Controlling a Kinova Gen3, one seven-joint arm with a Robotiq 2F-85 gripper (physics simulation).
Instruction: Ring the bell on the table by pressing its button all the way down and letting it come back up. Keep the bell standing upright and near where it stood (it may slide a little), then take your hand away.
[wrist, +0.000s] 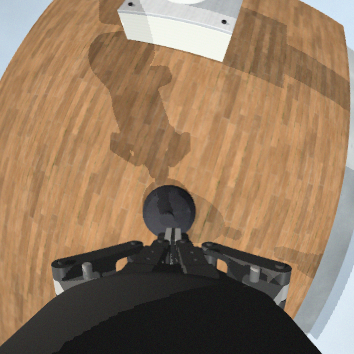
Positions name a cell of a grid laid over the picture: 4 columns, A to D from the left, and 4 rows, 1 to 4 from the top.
Labels:
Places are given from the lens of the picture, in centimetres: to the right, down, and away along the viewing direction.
my gripper (B3): 0, 6, 16
bell (B3): -1, 4, 22

